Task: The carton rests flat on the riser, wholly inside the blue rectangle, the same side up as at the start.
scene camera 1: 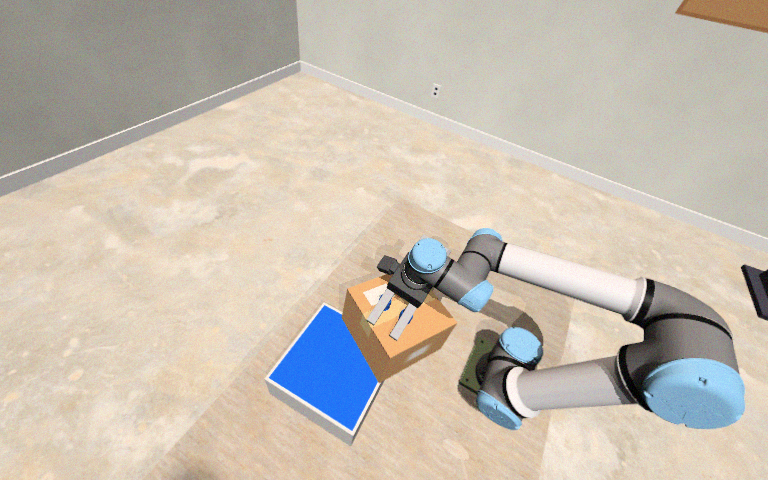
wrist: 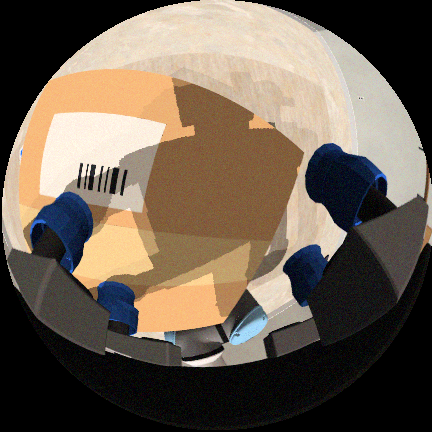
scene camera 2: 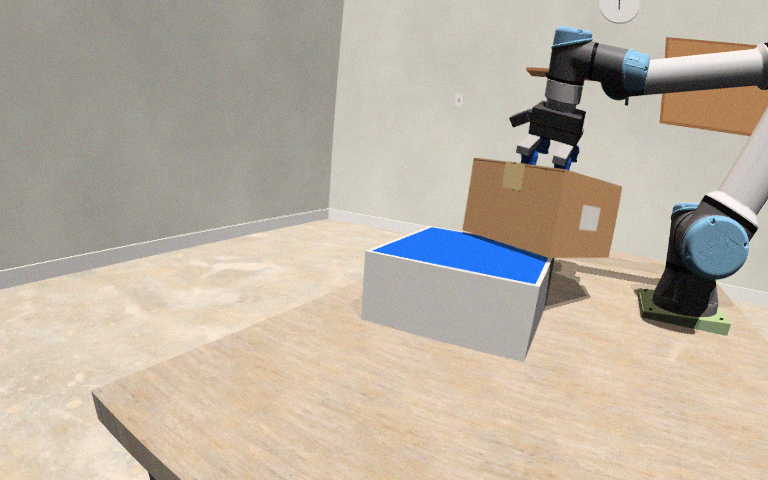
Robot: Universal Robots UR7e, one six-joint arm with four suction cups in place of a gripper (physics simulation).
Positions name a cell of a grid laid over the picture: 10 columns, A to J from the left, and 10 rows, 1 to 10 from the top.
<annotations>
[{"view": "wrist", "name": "my suction head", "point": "H5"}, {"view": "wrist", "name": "brown cardboard carton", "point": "E5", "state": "gripped by my suction head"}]
</annotations>
